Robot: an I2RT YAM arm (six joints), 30 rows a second.
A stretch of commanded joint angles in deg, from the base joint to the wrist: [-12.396, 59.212, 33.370, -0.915, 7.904, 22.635]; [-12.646, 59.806, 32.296, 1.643, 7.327, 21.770]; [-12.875, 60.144, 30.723, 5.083, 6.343, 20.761]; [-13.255, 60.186, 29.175, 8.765, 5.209, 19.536]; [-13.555, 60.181, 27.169, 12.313, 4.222, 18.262]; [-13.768, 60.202, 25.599, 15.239, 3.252, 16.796]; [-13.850, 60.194, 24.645, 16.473, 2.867, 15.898]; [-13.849, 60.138, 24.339, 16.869, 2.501, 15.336]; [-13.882, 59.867, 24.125, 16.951, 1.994, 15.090]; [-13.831, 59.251, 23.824, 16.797, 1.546, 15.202]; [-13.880, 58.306, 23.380, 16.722, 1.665, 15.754]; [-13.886, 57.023, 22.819, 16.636, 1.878, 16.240]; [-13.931, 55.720, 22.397, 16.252, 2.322, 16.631]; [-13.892, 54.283, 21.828, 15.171, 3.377, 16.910]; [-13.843, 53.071, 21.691, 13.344, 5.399, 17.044]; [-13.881, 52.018, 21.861, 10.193, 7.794, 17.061]
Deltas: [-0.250, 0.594, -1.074, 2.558, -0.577, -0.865]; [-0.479, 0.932, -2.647, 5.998, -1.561, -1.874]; [-0.859, 0.974, -4.195, 9.680, -2.695, -3.099]; [-1.159, 0.969, -6.201, 13.228, -3.682, -4.373]; [-1.372, 0.990, -7.771, 16.154, -4.652, -5.839]; [-1.454, 0.982, -8.725, 17.388, -5.037, -6.737]; [-1.453, 0.926, -9.031, 17.784, -5.403, -7.299]; [-1.486, 0.655, -9.245, 17.866, -5.910, -7.545]; [-1.435, 0.039, -9.546, 17.712, -6.358, -7.433]; [-1.484, -0.906, -9.990, 17.637, -6.239, -6.881]; [-1.490, -2.189, -10.551, 17.551, -6.026, -6.395]; [-1.535, -3.492, -10.973, 17.167, -5.582, -6.004]; [-1.496, -4.929, -11.542, 16.086, -4.527, -5.725]; [-1.447, -6.141, -11.679, 14.259, -2.505, -5.591]; [-1.485, -7.194, -11.509, 11.108, -0.110, -5.574]
